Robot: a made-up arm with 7 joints.
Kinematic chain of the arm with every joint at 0, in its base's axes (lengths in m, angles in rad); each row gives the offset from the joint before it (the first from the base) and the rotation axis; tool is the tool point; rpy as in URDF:
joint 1: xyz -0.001 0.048 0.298 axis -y
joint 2: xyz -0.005 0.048 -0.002 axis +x
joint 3: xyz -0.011 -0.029 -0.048 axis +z
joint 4: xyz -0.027 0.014 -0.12 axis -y
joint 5: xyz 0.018 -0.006 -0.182 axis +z
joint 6: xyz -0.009 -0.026 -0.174 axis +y
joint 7: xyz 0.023 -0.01 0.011 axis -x
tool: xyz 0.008 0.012 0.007 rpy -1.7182 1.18 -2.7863
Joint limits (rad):
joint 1: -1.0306..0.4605
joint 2: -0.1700..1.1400
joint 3: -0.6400..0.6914
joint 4: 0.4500..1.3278
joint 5: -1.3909..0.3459
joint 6: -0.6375..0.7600
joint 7: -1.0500..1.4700
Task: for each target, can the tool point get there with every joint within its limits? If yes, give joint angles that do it. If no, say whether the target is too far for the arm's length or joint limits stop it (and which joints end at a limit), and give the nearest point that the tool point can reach.
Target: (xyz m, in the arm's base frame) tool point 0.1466 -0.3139 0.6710
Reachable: no: joint limits stop it (at a limit: joint 1, joint 2, joint 3, joint 4, joint 5, joint 6, joint 7) | nearest point 0.2868 -0.1760 0.2674 | short by 0.449 m
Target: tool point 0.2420 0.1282 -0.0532
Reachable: yes | joints -0.0852 -0.0121 0.3064 1.0601 -0.8158 0.4219 0.4685
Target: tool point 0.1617 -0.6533 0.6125
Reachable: no: too far | nearest point 0.2825 -0.1850 0.2573 | short by 0.600 m
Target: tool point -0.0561 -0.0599 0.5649
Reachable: no: joint limits stop it (at a limit: joint 1, joint 2, joint 3, joint 4, joint 5, joint 7) | nearest point 0.2672 -0.1620 0.2548 | short by 0.460 m
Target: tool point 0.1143 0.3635 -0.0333
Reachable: yes | joints -0.5336 1.0236 -0.0066 1.0369 -1.2054 0.3539 0.6447
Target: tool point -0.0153 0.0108 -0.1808
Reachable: yes | joints -0.4025 0.0085 -0.1782 0.6438 -0.9386 0.3970 0.3308
